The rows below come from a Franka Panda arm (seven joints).
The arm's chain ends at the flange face. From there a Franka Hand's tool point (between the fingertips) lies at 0.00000 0.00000 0.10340 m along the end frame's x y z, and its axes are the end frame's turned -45 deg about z.
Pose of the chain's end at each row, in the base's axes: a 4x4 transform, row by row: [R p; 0 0 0 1], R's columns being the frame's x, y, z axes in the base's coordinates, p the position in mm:
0.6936 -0.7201 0.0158 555.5; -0.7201 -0.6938 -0.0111 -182.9; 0.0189 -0.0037 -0.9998 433.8; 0 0 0 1
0.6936 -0.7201 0.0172 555.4; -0.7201 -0.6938 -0.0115 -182.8; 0.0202 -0.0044 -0.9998 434.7; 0 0 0 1
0.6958 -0.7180 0.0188 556.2; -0.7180 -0.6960 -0.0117 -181.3; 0.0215 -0.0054 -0.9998 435.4; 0 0 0 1
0.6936 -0.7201 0.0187 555.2; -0.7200 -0.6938 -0.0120 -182.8; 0.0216 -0.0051 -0.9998 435.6; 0 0 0 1
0.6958 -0.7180 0.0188 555.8; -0.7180 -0.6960 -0.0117 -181.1; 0.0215 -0.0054 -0.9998 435.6; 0 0 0 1
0.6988 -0.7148 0.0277 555.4; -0.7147 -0.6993 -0.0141 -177.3; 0.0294 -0.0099 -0.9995 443.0; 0 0 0 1
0.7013 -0.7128 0.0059 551.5; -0.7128 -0.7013 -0.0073 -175.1; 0.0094 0.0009 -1.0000 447.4; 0 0 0 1
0.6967 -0.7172 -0.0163 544.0; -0.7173 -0.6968 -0.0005 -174.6; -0.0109 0.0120 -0.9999 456.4; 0 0 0 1
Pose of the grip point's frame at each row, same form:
0.9996 -0.0187 0.0158 557.1; -0.0186 -0.9998 -0.0111 -184.0; 0.0160 0.0107 -0.9998 330.4; 0 0 0 1
0.9996 -0.0187 0.0172 557.2; -0.0186 -0.9998 -0.0115 -184.0; 0.0174 0.0112 -0.9998 331.3; 0 0 0 1
0.9997 -0.0157 0.0188 558.1; -0.0156 -0.9998 -0.0117 -182.5; 0.0190 0.0114 -0.9998 332.0; 0 0 0 1
0.9996 -0.0187 0.0187 557.1; -0.0185 -0.9997 -0.0120 -184.0; 0.0189 0.0117 -0.9998 332.2; 0 0 0 1
0.9997 -0.0157 0.0188 557.7; -0.0156 -0.9998 -0.0117 -182.3; 0.0190 0.0114 -0.9998 332.2; 0 0 0 1
0.9996 -0.0113 0.0277 558.3; -0.0109 -0.9998 -0.0141 -178.8; 0.0278 0.0138 -0.9995 339.7; 0 0 0 1
0.9999 -0.0081 0.0059 552.1; -0.0081 -0.9999 -0.0073 -175.9; 0.0060 0.0073 -1.0000 344.0; 0 0 0 1
0.9998 -0.0145 -0.0163 542.3; -0.0145 -0.9999 -0.0005 -174.7; -0.0162 0.0008 -0.9999 353.0; 0 0 0 1

